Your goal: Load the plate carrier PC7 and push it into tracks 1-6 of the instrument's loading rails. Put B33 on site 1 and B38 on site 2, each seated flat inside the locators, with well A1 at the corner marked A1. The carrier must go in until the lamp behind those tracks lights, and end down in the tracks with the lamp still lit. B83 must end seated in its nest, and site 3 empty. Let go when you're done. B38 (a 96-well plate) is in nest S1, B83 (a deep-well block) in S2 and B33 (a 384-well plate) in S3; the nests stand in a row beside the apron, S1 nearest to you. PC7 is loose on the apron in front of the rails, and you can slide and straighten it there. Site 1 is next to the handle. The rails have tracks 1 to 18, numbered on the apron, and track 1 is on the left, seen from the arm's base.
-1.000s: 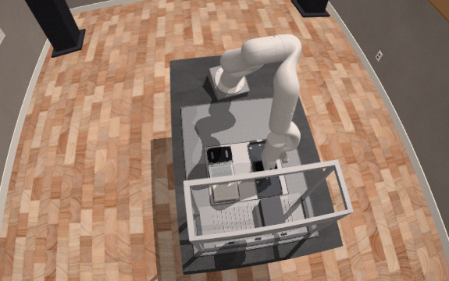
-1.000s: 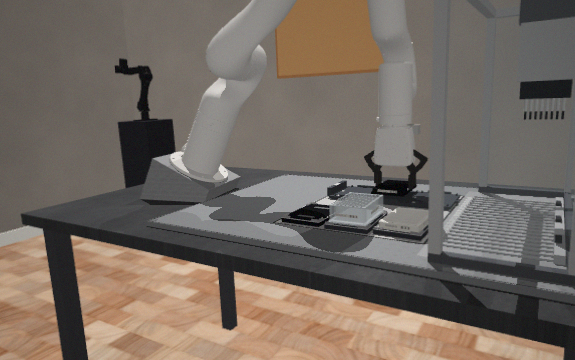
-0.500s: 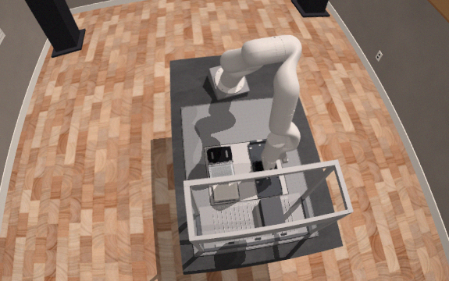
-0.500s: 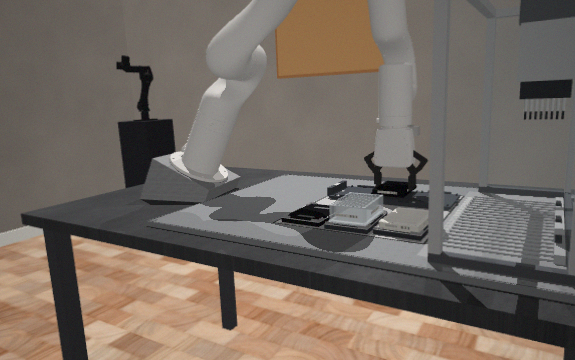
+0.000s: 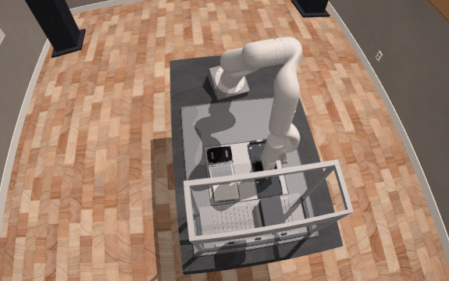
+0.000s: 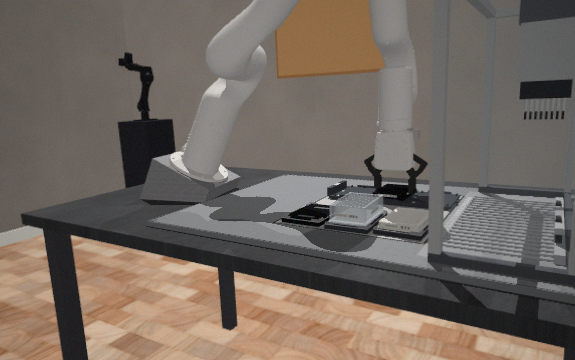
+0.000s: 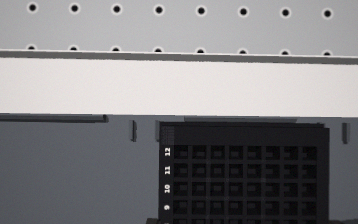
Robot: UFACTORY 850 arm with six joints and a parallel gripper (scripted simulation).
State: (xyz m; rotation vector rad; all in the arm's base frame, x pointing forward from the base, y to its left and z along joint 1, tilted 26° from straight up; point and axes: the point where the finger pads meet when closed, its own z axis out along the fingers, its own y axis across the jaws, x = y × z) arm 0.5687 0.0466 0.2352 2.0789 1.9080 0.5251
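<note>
The black 96-well plate B38 lies 10 mm below my hand. The rest, counted from my hand: nest S1: 230 mm to the right, 140 mm behind, 30 mm below; then dark carrier PC7: 20 mm below, 10 mm behind; then nest S3: 240 mm to the right, 80 mm ahead, 30 mm below.
</note>
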